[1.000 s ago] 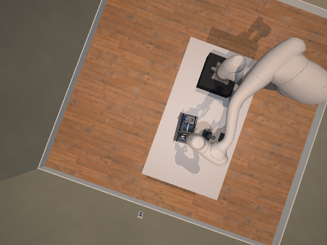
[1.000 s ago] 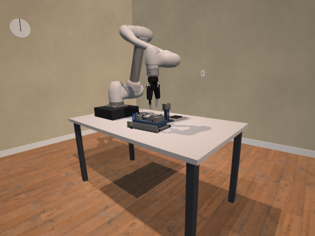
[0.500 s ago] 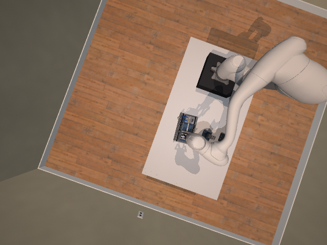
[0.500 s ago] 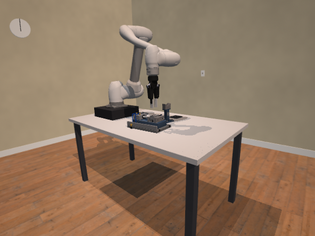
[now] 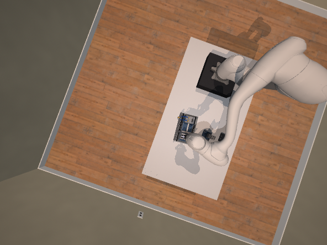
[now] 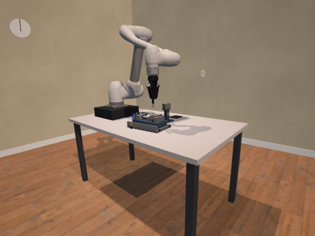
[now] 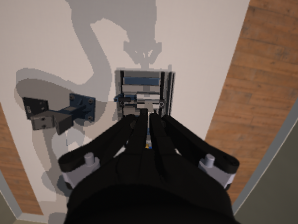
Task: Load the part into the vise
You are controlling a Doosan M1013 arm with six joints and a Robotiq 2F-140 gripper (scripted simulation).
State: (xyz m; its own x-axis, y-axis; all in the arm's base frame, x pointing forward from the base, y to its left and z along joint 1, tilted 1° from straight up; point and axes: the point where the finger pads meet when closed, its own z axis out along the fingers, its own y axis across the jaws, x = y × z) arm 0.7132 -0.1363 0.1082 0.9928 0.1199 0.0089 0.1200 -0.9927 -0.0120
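The part is 100 mm below my hand. Also, from my hand: vise base (70 mm behind, 10 mm to the left, 160 mm below).
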